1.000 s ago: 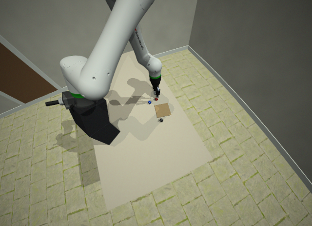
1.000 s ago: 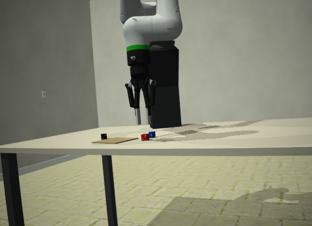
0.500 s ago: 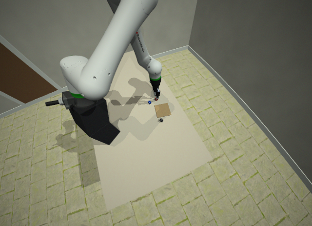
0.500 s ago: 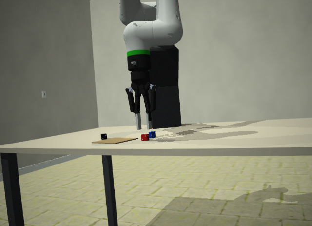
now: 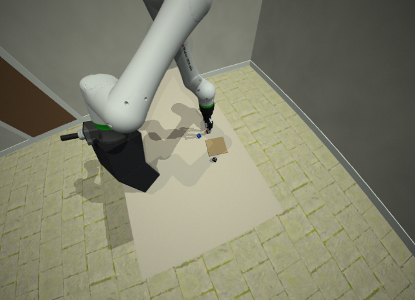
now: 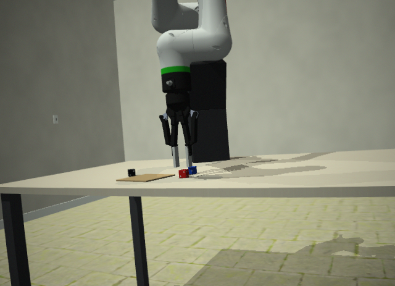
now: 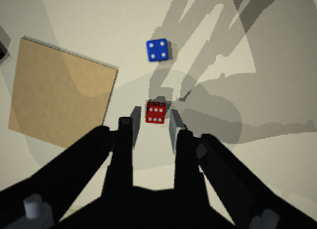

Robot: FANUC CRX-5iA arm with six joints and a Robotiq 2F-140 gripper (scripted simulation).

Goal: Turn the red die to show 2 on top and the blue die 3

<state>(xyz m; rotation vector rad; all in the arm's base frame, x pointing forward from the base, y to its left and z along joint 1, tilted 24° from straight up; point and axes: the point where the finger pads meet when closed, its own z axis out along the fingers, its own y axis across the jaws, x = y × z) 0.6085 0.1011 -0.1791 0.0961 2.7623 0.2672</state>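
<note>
My gripper is now 5 cm above the red die. Round my hand: blue die (8 cm behind, 5 cm below); then black die (7 cm behind, 24 cm to the right, 5 cm below); then brown mat (1 cm behind, 14 cm to the right, 6 cm below).
</note>
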